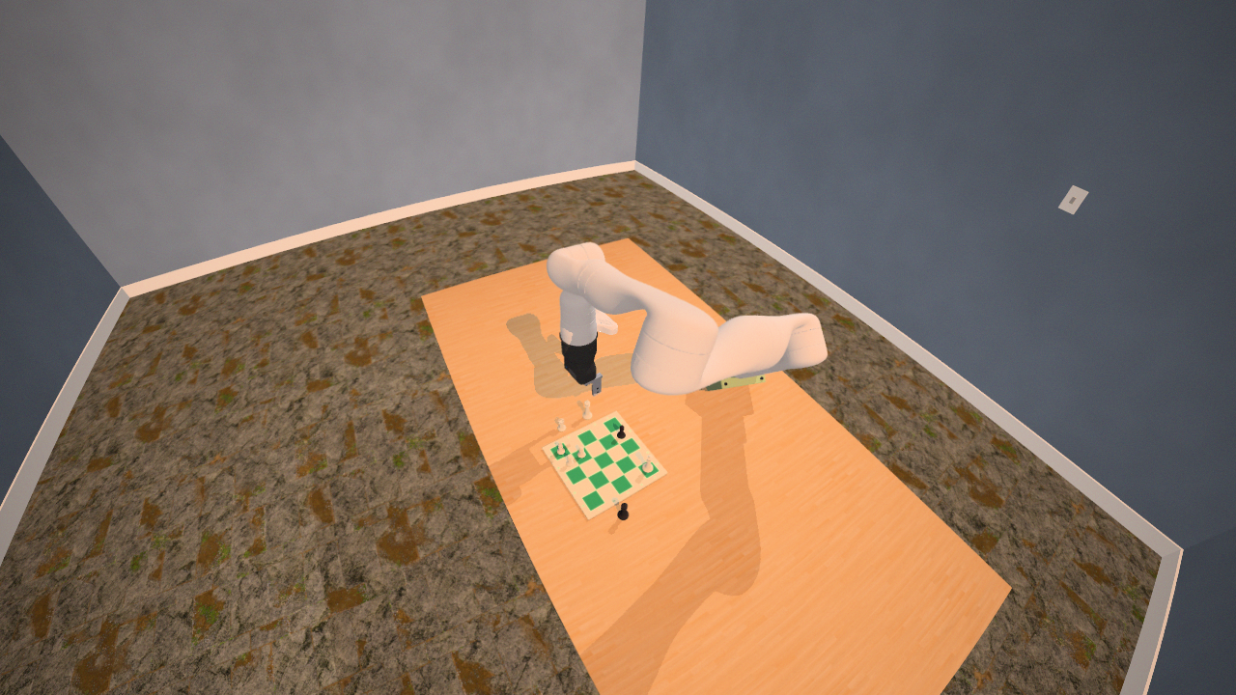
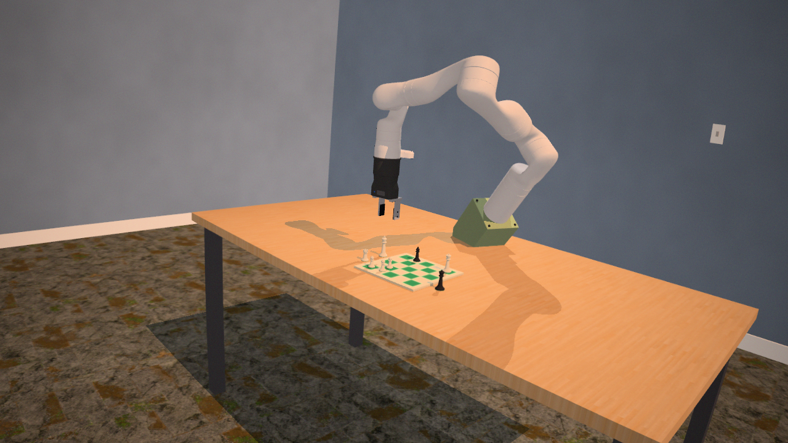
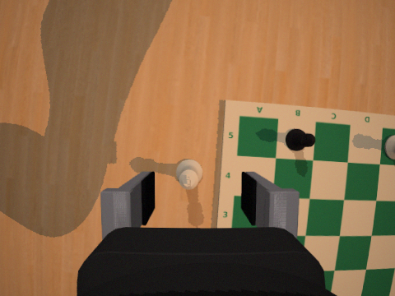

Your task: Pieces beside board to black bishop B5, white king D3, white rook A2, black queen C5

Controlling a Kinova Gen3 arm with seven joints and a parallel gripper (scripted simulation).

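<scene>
My hand is 110 mm above the white king and 10 mm to the left of it. From my hand the other things lie so: chessboard: 140 mm to the left, 140 mm below, 20 mm ahead; then black bishop: 110 mm below, 90 mm to the left, 50 mm behind; then white rook: 120 mm below, 80 mm ahead, 10 mm to the left.
</scene>
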